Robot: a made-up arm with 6 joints.
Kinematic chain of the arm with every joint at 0, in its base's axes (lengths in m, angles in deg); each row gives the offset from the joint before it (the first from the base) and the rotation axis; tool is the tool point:
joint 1: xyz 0 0 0.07 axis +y
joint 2: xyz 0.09 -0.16 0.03 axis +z
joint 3: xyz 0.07 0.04 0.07 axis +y
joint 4: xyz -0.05 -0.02 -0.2 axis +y
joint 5: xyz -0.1 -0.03 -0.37 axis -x
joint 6: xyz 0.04 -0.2 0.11 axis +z
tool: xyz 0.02 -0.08 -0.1
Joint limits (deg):
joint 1: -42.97..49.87
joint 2: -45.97..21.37
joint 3: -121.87..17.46
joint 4: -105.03..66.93
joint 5: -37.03..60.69
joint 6: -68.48..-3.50
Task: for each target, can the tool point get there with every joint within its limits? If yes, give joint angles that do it. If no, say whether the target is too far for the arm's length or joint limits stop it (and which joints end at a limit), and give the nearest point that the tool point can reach.
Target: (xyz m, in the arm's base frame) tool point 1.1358 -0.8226 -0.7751
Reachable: no: too far | nearest point 0.7095 -0.5431 -0.4237 | short by 0.619 m
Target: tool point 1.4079 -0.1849 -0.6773
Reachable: no: too far | nearest point 0.8532 -0.1743 -0.3747 | short by 0.632 m
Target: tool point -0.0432 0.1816 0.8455
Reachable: no: joint limits stop it (at a limit: joint 1, joint 2, joint 5, joint 6) | nearest point 0.0591 -0.1758 0.9408 | short by 0.384 m
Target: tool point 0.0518 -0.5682 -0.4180
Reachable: yes | joints 38.71 -23.43 -50.86 -3.17 6.28 -51.34
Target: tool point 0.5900 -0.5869 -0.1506
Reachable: yes | joints 15.68 -13.28 -69.24 -25.99 -3.50 -20.96
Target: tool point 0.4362 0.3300 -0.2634
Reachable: no: joint limits stop it (at a limit: joint 2, joint 5, joint 6) | nearest point 0.4610 -0.1024 -0.2824 | short by 0.433 m
